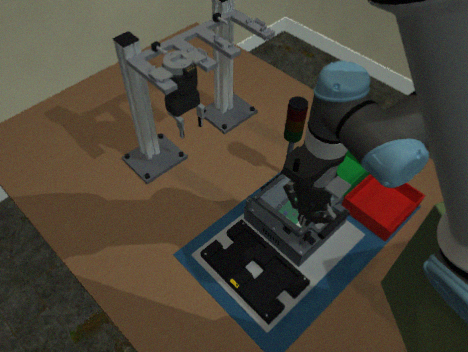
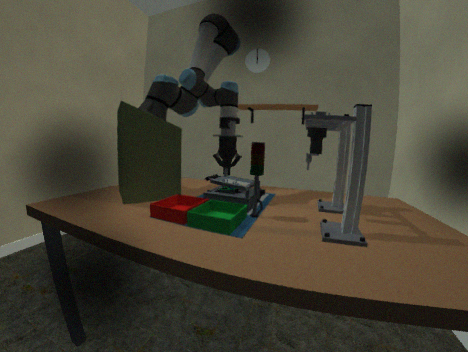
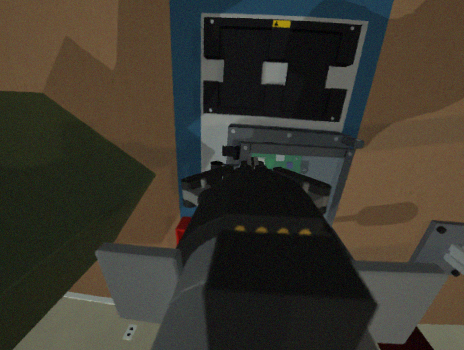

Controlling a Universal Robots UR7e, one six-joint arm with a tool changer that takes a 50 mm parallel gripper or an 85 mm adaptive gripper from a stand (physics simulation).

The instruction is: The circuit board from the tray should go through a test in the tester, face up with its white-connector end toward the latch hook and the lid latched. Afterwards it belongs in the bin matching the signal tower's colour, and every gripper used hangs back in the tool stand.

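Frame: origin at the arm's base, x ahead, y left, z up, level; centimetres.
Seen in the pictures: hand at its tool point: (image 2: pixel 228 132); arm's base at its link origin: (image 2: pixel 149 120).
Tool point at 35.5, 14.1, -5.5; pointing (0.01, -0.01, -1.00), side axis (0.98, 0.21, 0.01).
Observation:
Pixels of each thing's middle, then the offset from my tool point to it, as dx, dy, dz. "pt": a spot on its surface instead.
- lid at the middle of its body: (image 3: pixel 289 198) (image 1: pixel 297 197) (image 2: pixel 235 180) +6.7, -3.9, -19.9
- grey tester at a spot on its surface: (image 3: pixel 289 135) (image 1: pixel 273 228) pt +4.9, +4.1, -24.0
- latch at the middle of its body: (image 3: pixel 231 151) (image 1: pixel 309 238) -2.8, +0.4, -21.0
- black tray at a spot on its surface: (image 3: pixel 245 45) pt -4.5, +15.0, -28.3
- signal tower at a spot on its surface: (image 1: pixel 296 120) pt +17.8, -10.5, -7.6
The black adaptive gripper (image 1: pixel 302 223) (image 2: pixel 226 172) (image 3: pixel 253 164) points down with its fingertips together, at the tester lid's raised front part; contact cannot be told. The lid (image 2: pixel 241 181) is tilted partly open above the grey tester (image 1: pixel 272 235) (image 3: pixel 289 135). The green circuit board (image 1: pixel 289 212) (image 3: pixel 283 161) lies inside the tester, face up, partly hidden by the gripper. The latch (image 3: pixel 230 151) shows at the tester's front corner. The black tray (image 1: pixel 240 260) (image 3: pixel 245 45) holds no board. The signal tower (image 1: pixel 296 120) (image 2: pixel 257 159) has red above green; a lit lamp cannot be told.
The red bin (image 1: pixel 384 205) (image 2: pixel 175 210) and green bin (image 1: pixel 352 173) (image 2: pixel 217 220) stand beside the tester. The tool stand (image 1: pixel 137 100) (image 2: pixel 357 170) holds the parallel gripper (image 1: pixel 182 92) (image 2: pixel 316 140). A dark green panel (image 1: pixel 425 280) (image 2: pixel 150 155) (image 3: pixel 65 175) stands near the arm.

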